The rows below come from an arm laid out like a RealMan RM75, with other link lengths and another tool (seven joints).
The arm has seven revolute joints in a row. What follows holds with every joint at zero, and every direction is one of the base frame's. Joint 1 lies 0.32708 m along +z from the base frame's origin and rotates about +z. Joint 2 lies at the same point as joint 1 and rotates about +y. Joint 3 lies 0.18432 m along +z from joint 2 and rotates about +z. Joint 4 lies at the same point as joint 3 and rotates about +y. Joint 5 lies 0.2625 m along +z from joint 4 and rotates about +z. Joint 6 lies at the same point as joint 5 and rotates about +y. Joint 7 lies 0.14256 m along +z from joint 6 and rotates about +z. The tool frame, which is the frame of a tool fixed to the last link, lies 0.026 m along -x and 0.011 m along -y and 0.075 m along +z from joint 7; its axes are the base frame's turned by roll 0, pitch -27.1 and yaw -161.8 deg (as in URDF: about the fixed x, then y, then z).
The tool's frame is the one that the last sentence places.
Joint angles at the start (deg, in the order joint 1, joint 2, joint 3, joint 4, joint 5, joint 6, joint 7): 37.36 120.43 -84.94 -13.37 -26.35 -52.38 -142.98
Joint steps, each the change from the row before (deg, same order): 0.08 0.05 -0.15 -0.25 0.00 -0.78 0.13; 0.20 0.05 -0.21 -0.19 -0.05 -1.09 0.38; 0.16 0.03 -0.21 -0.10 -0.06 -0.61 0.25; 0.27 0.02 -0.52 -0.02 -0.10 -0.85 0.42
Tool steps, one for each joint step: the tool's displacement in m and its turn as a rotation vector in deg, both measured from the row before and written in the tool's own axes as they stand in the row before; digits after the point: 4 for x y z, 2 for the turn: -0.0017 0.0044 0.0027 -0.87 -0.54 0.43; -0.0020 0.0062 0.0034 -1.14 -0.63 0.75; -0.0008 0.0040 0.0020 -0.75 -0.27 0.44; -0.0001 0.0060 0.0020 -1.15 -0.12 0.65
